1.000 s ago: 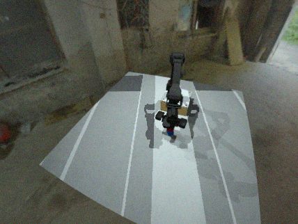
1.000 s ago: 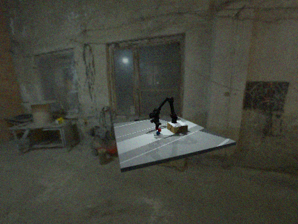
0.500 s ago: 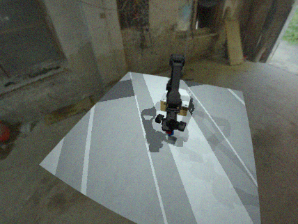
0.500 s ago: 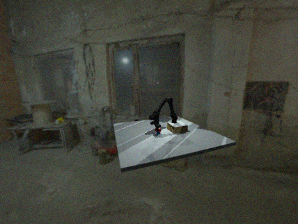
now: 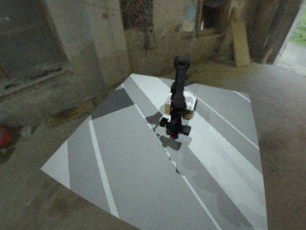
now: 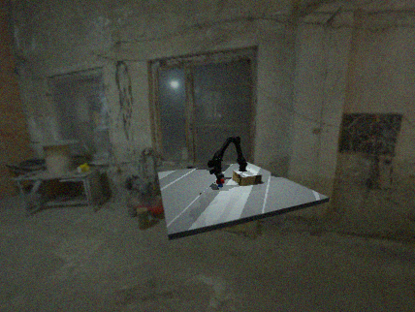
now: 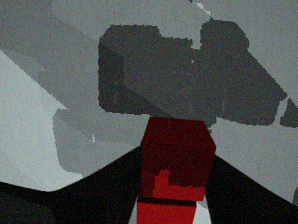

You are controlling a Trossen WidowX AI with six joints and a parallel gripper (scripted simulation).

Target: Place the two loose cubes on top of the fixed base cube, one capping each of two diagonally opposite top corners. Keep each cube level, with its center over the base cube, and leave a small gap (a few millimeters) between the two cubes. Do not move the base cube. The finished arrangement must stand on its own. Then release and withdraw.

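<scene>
Now: gripper tip 2 cm past the blue base cube, 1 cm to the right of it and 4 cm above it.
</scene>
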